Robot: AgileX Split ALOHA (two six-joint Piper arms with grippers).
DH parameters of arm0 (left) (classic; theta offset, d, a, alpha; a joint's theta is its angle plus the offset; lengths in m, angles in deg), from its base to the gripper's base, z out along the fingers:
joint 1: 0 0.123 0 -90
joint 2: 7.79 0 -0.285 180
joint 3: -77.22 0 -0.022 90
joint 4: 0 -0.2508 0 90
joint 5: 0 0 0.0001 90
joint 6: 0 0.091 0 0
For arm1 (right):
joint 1: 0 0.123 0 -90
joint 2: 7.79 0 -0.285 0
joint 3: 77.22 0 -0.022 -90
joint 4: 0 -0.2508 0 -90
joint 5: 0 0 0.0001 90
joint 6: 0 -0.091 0 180
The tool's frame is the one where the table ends.
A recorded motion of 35 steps. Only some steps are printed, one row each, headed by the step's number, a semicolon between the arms.
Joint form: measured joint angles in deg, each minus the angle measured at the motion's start. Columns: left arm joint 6, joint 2, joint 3, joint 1, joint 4, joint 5; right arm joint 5, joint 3, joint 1, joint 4, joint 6, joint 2.
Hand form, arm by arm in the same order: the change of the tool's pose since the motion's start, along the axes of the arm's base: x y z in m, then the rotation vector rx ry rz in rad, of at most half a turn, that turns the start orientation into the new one. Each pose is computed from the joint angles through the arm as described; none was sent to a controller.
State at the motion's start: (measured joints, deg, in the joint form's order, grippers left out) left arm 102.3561 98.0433 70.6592 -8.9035 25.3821 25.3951; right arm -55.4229 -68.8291 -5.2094 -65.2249 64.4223 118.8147
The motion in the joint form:
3: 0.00 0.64 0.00 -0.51 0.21 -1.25; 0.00 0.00 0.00 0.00 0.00 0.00
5: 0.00 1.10 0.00 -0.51 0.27 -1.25; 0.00 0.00 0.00 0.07 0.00 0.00
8: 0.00 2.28 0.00 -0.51 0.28 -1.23; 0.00 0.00 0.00 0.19 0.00 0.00
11: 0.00 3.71 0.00 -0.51 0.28 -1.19; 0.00 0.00 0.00 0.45 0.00 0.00
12: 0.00 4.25 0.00 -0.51 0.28 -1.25; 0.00 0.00 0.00 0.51 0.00 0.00
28: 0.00 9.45 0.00 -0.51 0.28 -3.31; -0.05 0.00 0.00 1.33 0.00 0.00
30: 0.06 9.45 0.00 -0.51 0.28 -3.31; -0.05 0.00 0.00 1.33 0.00 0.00
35: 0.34 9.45 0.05 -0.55 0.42 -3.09; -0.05 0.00 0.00 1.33 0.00 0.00
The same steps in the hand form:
3: 0.0023 -0.0032 -0.0030 -0.0011 -0.0085 0.0012; 0.0000 0.0000 0.0000 0.0000 0.0000 0.0000
5: 0.0033 -0.0034 -0.0061 -0.0007 -0.0004 0.0016; -0.0001 0.0000 -0.0001 -0.0009 0.0001 0.0009
8: 0.0058 -0.0038 -0.0141 0.0025 0.0203 0.0015; -0.0002 -0.0001 -0.0002 -0.0023 0.0002 0.0023
11: 0.0086 -0.0043 -0.0238 0.0066 0.0455 0.0013; -0.0004 -0.0002 -0.0004 -0.0055 0.0005 0.0056
12: 0.0097 -0.0044 -0.0274 0.0081 0.0539 0.0017; -0.0005 -0.0002 -0.0004 -0.0063 0.0006 0.0063
28: 0.0205 -0.0049 -0.0617 0.0249 0.1102 0.0155; -0.0012 -0.0006 -0.0011 -0.0158 0.0018 0.0170
30: 0.0205 -0.0049 -0.0617 0.0255 0.1100 0.0147; -0.0012 -0.0006 -0.0011 -0.0158 0.0018 0.0170
35: 0.0203 -0.0054 -0.0616 0.0261 0.1116 0.0101; -0.0012 -0.0006 -0.0011 -0.0158 0.0018 0.0170

